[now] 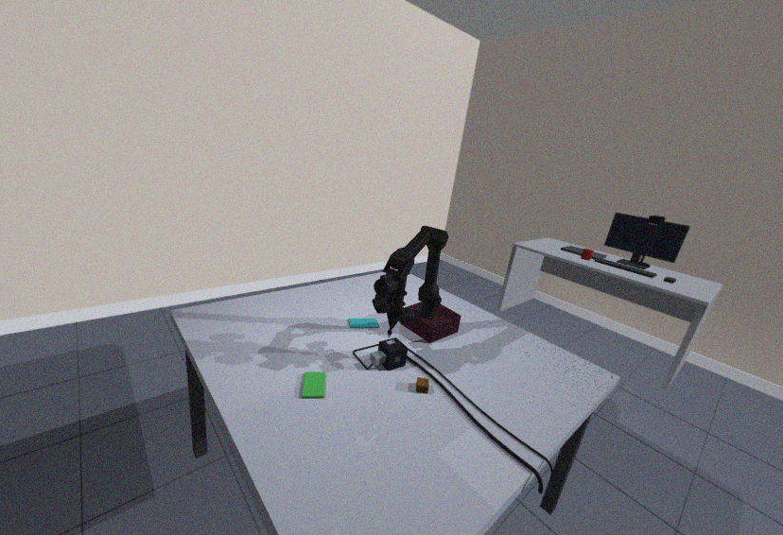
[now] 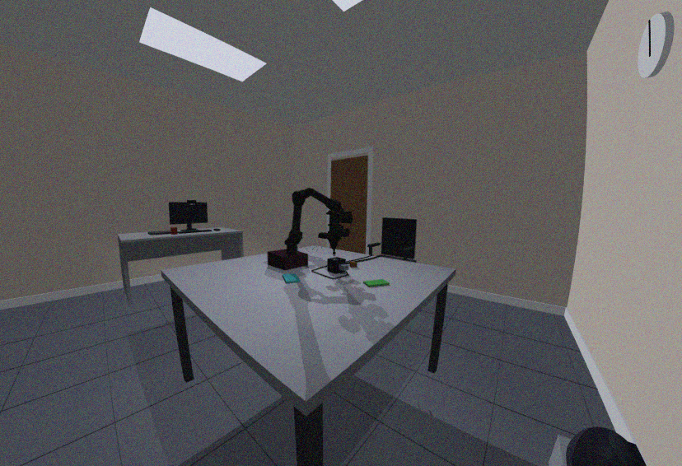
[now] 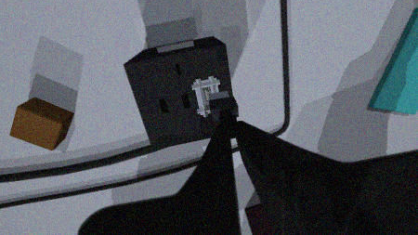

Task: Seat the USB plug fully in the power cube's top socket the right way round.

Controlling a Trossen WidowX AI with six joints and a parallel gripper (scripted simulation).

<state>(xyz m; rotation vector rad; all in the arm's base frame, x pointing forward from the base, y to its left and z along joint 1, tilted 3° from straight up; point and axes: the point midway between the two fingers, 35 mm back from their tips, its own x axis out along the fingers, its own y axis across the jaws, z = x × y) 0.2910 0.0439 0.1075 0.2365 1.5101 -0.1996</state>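
Now: gripper tip 20 mm above the dark USB plug. Round my gripper tip: teal pad 100 mm behind, 240 mm to the right, 130 mm below; then brown block 30 mm ahead, 190 mm to the left, 120 mm below; then USB socket 10 mm to the left, 70 mm below.
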